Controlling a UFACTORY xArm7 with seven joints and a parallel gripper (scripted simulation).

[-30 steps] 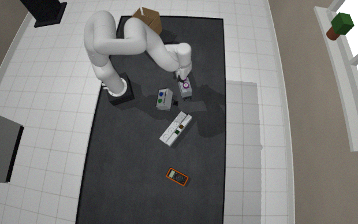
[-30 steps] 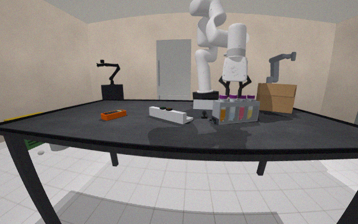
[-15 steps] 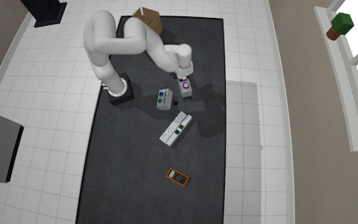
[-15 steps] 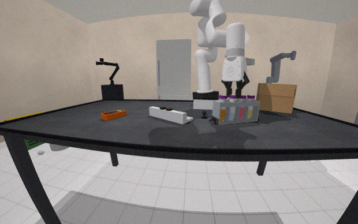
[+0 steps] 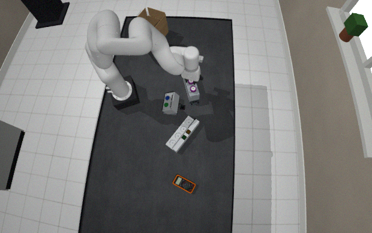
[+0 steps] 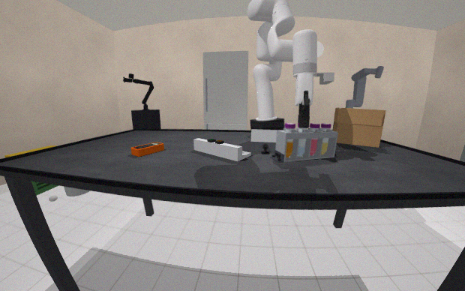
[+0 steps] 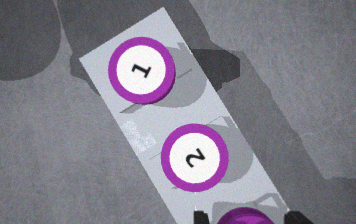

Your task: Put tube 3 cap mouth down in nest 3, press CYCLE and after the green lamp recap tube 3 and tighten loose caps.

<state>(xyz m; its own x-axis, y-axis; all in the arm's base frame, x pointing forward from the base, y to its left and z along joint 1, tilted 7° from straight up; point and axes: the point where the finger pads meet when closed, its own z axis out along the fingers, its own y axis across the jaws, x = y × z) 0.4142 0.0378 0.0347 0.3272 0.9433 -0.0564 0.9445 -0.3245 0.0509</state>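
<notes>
The purple cap lies 1 cm below my hand. The rest, counted from my hand: blue cycle key (14 cm behind, 8 cm to the right, 6 cm below); green ready key (15 cm behind, 12 cm to the right, 6 cm below); key housing (13 cm behind, 10 cm to the right, 8 cm below).
</notes>
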